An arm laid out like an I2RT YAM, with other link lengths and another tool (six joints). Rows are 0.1 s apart.
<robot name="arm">
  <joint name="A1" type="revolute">
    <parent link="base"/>
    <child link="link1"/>
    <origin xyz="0 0 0.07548" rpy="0 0 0"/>
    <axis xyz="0 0 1"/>
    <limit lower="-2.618" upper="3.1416"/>
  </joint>
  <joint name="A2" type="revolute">
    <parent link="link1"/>
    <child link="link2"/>
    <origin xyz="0.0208 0.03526 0.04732" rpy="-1.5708 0 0"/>
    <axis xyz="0 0 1"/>
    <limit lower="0" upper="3.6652"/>
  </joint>
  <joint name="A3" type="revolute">
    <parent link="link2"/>
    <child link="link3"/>
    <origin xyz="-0.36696 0 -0.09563" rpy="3.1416 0 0"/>
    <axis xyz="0 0 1"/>
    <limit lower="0" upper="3.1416"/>
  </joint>
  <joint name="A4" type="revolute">
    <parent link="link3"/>
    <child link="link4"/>
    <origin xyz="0.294 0.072 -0.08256" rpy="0 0 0"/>
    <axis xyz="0 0 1"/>
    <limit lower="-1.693" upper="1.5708"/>
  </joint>
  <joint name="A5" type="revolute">
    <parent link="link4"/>
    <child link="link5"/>
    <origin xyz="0.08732 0.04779 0.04" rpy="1.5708 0 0"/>
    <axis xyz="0 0 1"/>
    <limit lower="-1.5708" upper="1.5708"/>
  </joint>
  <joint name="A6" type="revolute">
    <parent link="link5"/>
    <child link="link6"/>
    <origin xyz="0.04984 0 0.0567" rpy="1.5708 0 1.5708"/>
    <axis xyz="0 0 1"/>
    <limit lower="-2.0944" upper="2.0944"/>
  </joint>
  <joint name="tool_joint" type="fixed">
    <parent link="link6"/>
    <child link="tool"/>
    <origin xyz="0.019 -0.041 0.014" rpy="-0.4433 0 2.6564"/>
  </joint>
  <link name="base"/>
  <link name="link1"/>
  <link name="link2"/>
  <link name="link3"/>
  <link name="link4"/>
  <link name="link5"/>
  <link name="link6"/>
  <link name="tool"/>
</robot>
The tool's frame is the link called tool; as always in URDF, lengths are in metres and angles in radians.
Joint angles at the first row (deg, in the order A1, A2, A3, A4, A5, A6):
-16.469, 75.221, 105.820, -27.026, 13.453, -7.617
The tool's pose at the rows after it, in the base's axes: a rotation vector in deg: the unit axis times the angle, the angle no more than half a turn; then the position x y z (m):
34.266 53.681 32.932 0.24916 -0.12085 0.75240
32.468 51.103 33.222 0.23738 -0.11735 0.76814
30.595 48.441 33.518 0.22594 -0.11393 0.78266
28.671 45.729 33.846 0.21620 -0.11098 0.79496
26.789 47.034 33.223 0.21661 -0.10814 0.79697
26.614 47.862 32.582 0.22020 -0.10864 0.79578
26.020 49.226 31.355 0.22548 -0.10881 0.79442
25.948 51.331 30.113 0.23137 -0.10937 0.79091
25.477 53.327 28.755 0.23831 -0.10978 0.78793
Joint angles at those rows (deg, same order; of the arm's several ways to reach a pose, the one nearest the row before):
-16.470, 75.222, 108.860, -26.633, 13.430, -8.185
-16.469, 75.220, 111.196, -25.867, 13.431, -8.207
-16.470, 75.221, 113.251, -24.708, 13.409, -8.229
-16.470, 75.220, 114.715, -22.894, 13.343, -8.229
-16.405, 75.220, 114.846, -22.610, 12.337, -10.284
-16.425, 75.505, 114.848, -22.742, 12.339, -11.115
-16.404, 75.920, 114.849, -22.787, 12.360, -12.797
-16.426, 76.291, 114.847, -23.791, 12.360, -14.414
-16.403, 76.795, 114.848, -24.316, 12.339, -16.316

